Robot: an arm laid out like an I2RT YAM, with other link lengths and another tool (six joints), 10 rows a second.
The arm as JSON. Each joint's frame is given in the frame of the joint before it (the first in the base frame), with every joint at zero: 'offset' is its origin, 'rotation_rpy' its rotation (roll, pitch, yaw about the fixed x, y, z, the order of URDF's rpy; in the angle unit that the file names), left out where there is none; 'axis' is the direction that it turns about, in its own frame. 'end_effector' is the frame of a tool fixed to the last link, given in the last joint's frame.
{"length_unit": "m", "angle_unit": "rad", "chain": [
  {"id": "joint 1", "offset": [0.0, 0.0, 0.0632], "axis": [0.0, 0.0, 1.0]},
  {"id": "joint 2", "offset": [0.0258, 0.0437, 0.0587], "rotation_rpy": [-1.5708, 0.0, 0.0], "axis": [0.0, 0.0, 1.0]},
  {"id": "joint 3", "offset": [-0.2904, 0.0, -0.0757], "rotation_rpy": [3.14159, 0.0, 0.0], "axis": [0.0, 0.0, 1.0]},
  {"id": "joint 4", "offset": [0.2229, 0.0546, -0.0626], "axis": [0.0, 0.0, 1.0]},
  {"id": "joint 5", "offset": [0.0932, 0.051, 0.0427], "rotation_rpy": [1.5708, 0.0, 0.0], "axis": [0.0, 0.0, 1.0]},
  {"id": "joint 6", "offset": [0.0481, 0.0, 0.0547], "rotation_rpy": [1.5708, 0.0, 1.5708], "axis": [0.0, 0.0, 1.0]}
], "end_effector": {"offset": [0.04, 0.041, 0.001], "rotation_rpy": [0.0, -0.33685, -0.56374]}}
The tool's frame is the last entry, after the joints.
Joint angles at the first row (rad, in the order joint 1, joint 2, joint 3, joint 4, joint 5, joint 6):
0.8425, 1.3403, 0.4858, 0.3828, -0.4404, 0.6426
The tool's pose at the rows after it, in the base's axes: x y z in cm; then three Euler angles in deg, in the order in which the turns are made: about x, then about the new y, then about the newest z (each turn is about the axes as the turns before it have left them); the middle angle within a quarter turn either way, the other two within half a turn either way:
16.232 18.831 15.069 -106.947 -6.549 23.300
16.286 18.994 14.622 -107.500 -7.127 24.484
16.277 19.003 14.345 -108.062 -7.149 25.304
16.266 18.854 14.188 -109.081 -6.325 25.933
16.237 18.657 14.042 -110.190 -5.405 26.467
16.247 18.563 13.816 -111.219 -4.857 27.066
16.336 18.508 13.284 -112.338 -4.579 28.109
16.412 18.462 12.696 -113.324 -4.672 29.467
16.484 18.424 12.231 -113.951 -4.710 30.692
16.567 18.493 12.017 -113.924 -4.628 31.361
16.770 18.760 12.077 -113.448 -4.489 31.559
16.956 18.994 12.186 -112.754 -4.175 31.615
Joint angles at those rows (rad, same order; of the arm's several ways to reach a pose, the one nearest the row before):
0.8425, 1.3720, 0.4866, 0.4106, -0.4656, 0.6605
0.8425, 1.3979, 0.4907, 0.4114, -0.4728, 0.6674
0.8425, 1.4101, 0.4923, 0.4065, -0.4705, 0.6720
0.8421, 1.4124, 0.4950, 0.3885, -0.4519, 0.6731
0.8417, 1.4124, 0.4965, 0.3695, -0.4309, 0.6727
0.8417, 1.4200, 0.4992, 0.3561, -0.4160, 0.6727
0.8387, 1.4433, 0.4992, 0.3546, -0.4076, 0.6750
0.8341, 1.4704, 0.4996, 0.3542, -0.4072, 0.6803
0.8291, 1.4925, 0.4995, 0.3565, -0.4084, 0.6876
0.8265, 1.5059, 0.4995, 0.3661, -0.4099, 0.6960
0.8257, 1.5154, 0.5075, 0.3752, -0.4118, 0.7040
0.8246, 1.5207, 0.5121, 0.3893, -0.4126, 0.7132

